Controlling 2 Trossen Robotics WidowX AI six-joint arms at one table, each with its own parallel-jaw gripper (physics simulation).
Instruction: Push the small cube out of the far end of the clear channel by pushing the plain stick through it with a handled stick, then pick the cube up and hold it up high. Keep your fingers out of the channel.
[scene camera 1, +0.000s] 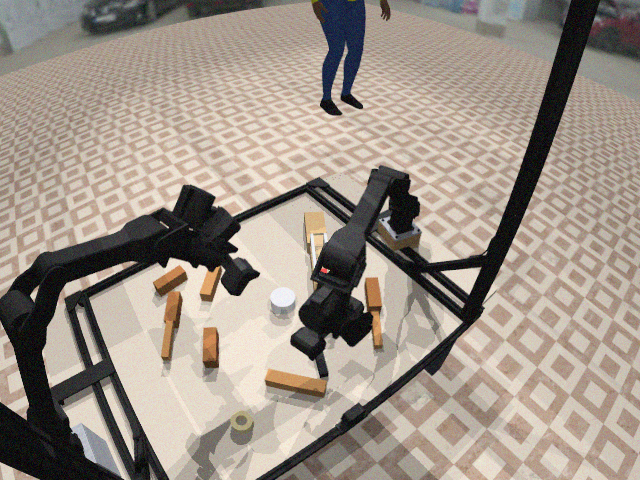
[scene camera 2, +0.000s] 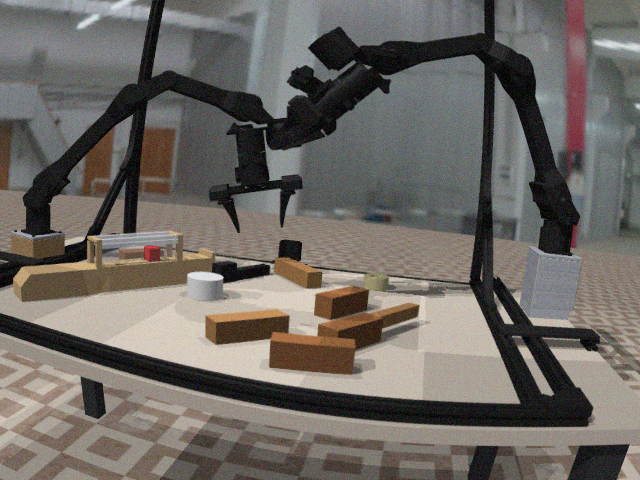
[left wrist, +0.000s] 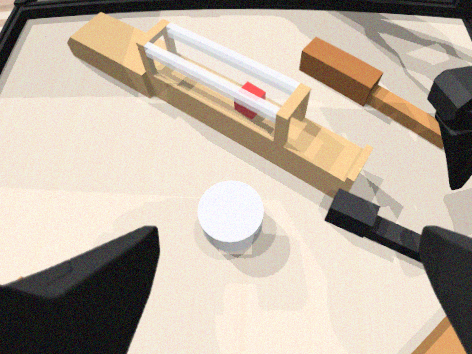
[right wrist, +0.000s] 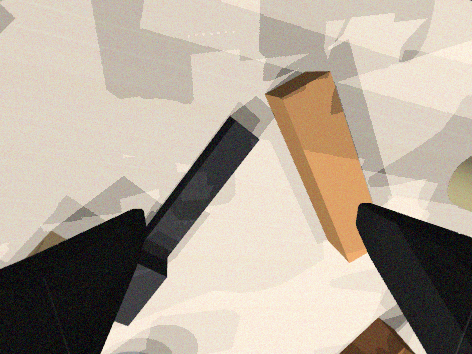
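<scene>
The clear channel (scene camera 1: 314, 221) (scene camera 2: 137, 273) (left wrist: 305, 154) sits on its tan base at the back of the table. The small red cube (scene camera 2: 152, 253) (left wrist: 248, 100) is inside it, near one end. The black handled stick (scene camera 1: 321, 364) (scene camera 2: 239, 271) (left wrist: 364, 221) (right wrist: 199, 182) lies flat on the table. A plain light-orange stick (scene camera 1: 296, 382) (scene camera 2: 298, 272) (right wrist: 322, 158) lies beside it. My right gripper (scene camera 1: 320, 342) (scene camera 2: 258, 216) (right wrist: 251, 216) is open and empty, hanging above these two sticks. My left gripper (scene camera 1: 239, 275) (scene camera 2: 318, 62) is open and empty, high over the table's left part.
A white cylinder (scene camera 1: 283, 300) (scene camera 2: 205, 285) (left wrist: 230, 211) stands mid-table. A brown handled stick (scene camera 1: 373, 305) (left wrist: 340, 70) lies beyond the channel. Several brown blocks (scene camera 1: 210, 347) (scene camera 2: 247, 326) lie on the left. A tape ring (scene camera 1: 234, 421) (scene camera 2: 376, 282) lies near the front edge. A person (scene camera 1: 342, 48) walks behind.
</scene>
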